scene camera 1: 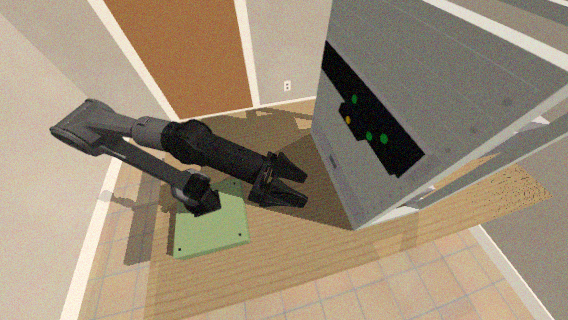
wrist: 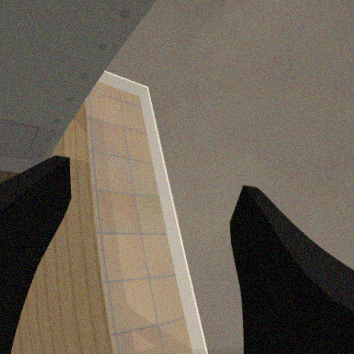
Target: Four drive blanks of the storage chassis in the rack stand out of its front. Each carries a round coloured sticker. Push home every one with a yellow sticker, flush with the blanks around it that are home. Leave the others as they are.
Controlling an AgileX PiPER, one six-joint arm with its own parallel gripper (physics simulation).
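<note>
The black storage chassis (scene camera 1: 407, 157) sits in the grey rack (scene camera 1: 480, 85) in the scene view. A yellow sticker (scene camera 1: 348, 120) is on a dark blank that stands out at the chassis's lower edge. One green sticker (scene camera 1: 354, 99) is above it; two more, a green sticker (scene camera 1: 369, 136) and another green sticker (scene camera 1: 384, 138), are to its lower right. The edges of single blanks are hard to tell in the black. My gripper (scene camera 1: 306, 190) (wrist: 153, 191) is open and empty, left of the rack's front and apart from it, lower in the picture than the stickers. The stickers do not show in the wrist view.
The arm's green base plate (scene camera 1: 210, 235) lies on the wooden floor area (scene camera 1: 280, 250). The rack's grey side (wrist: 45, 55) fills the upper left of the wrist view, with a wall (wrist: 260, 100) at the right. A brown door (scene camera 1: 185, 55) is at the back.
</note>
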